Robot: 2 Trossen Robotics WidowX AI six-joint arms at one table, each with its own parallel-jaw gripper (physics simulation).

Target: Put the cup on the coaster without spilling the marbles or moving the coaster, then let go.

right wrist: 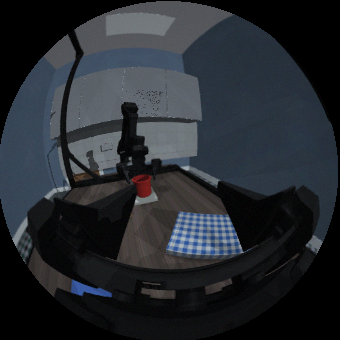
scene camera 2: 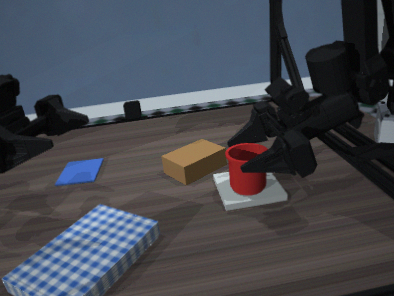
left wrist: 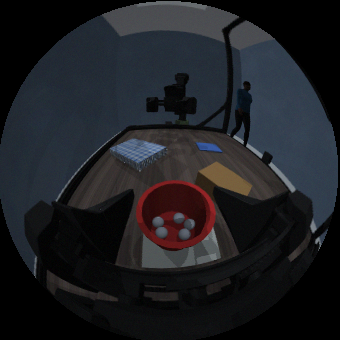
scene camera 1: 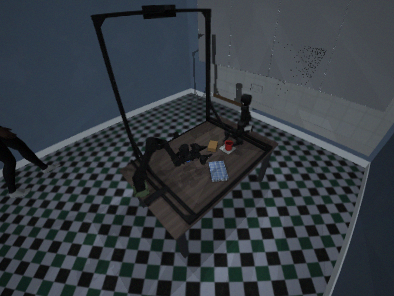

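Seen in the pictures: left gripper, fingertip midpoint: [right wrist: 141, 181] [scene camera 2: 234, 156] [left wrist: 174, 192] [scene camera 1: 227, 144]; right gripper, fingertip midpoint: [right wrist: 177, 186] [scene camera 2: 71, 130] [left wrist: 160, 102] [scene camera 1: 209, 150]; left arm's base at its link origin: [right wrist: 124, 161]; right arm's base at its link origin: [left wrist: 181, 119] [scene camera 1: 140, 187].
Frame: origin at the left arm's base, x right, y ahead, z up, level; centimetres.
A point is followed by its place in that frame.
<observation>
A red cup [scene camera 1: 229, 145] @[x -27.2, y 27.5, z -0.7 cm] [scene camera 2: 248, 181] @[x -27.6, y 26.0, z -3.6 cm] [left wrist: 175, 200] @[x -25.7, y 29.7, z -3.0 cm] [right wrist: 144, 187] @[x -26.6, y 29.3, z -2.5 cm] stands upright on the white square coaster [scene camera 2: 231, 200] @[x -29.3, y 28.5, z -6.5 cm] [left wrist: 154, 258] @[x -24.7, y 22.1, z -6.5 cm] [right wrist: 149, 200] @[x -28.2, y 30.6, z -7.0 cm]. Several grey marbles [left wrist: 179, 218] @[x -24.3, y 28.2, z -4.4 cm] lie inside on its floor. My left gripper [scene camera 2: 236, 156] @[x -25.7, y 28.8, z -0.3 cm] [left wrist: 174, 192] @[x -25.7, y 28.8, z -0.3 cm] is open, with one finger on each side of the cup near its rim; in the left wrist view, gaps show between the cup and both fingers. My right gripper [scene camera 2: 69, 132] @[x -39.2, y 48.5, z 8.7 cm] [right wrist: 177, 186] @[x -39.2, y 48.5, z 8.7 cm] is open and empty above the table, well away from the cup, at the left of the scene camera 2 view.
A tan block [scene camera 1: 213, 146] @[x -21.3, y 39.6, z -3.8 cm] [scene camera 2: 192, 160] @[x -22.0, y 38.1, z -3.8 cm] [left wrist: 225, 181] @[x -18.9, y 38.1, z -3.8 cm] lies close beside the coaster. A blue-and-white checked slab [scene camera 1: 218, 171] @[x -48.8, y 44.3, z -5.2 cm] [scene camera 2: 85, 252] @[x -47.7, y 43.4, z -5.2 cm] [left wrist: 137, 151] @[x -43.3, y 41.6, z -5.2 cm] [right wrist: 205, 235] @[x -45.2, y 45.1, z -5.2 cm] and a flat blue square [scene camera 2: 80, 171] @[x -25.2, y 63.0, z -7.3 cm] [left wrist: 208, 147] @[x -24.6, y 61.7, z -7.3 cm] lie farther off. A black frame [scene camera 1: 209, 65] @[x 25.2, y 29.9, z 51.8 cm] rises from the table.
</observation>
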